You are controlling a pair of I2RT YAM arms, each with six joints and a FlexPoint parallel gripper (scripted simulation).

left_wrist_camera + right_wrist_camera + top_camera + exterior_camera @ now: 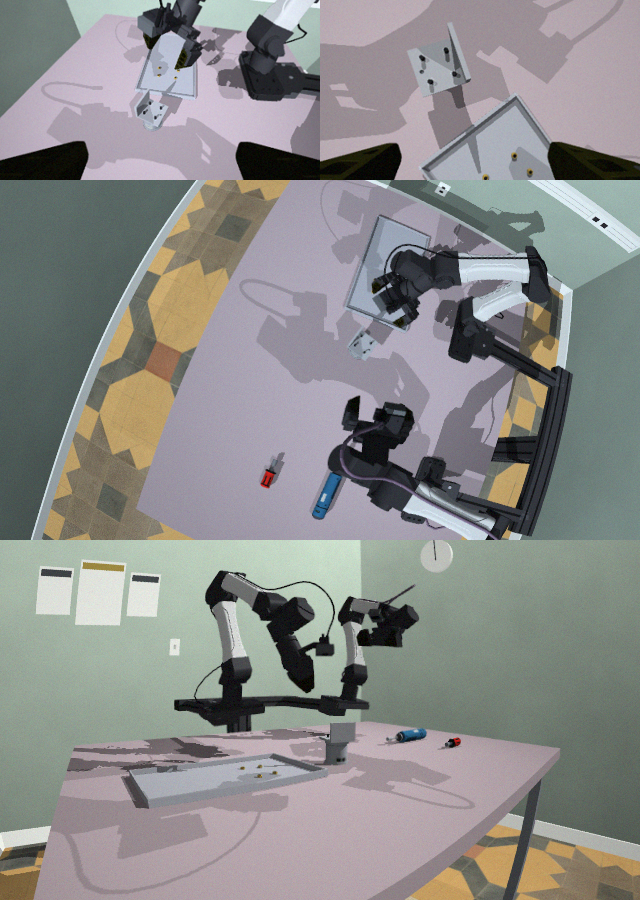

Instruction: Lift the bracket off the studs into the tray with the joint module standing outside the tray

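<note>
The grey L-shaped bracket is 120 mm below my right hand, 90 mm to the left of it and 20 mm ahead of it. The rest, counted from my right hand: grey joint module (160 mm below, 90 mm to the left, 10 mm ahead); small red-handled tool (550 mm to the left, 180 mm below, 150 mm ahead); tray (230 mm to the right, 190 mm below, 20 mm behind).
</note>
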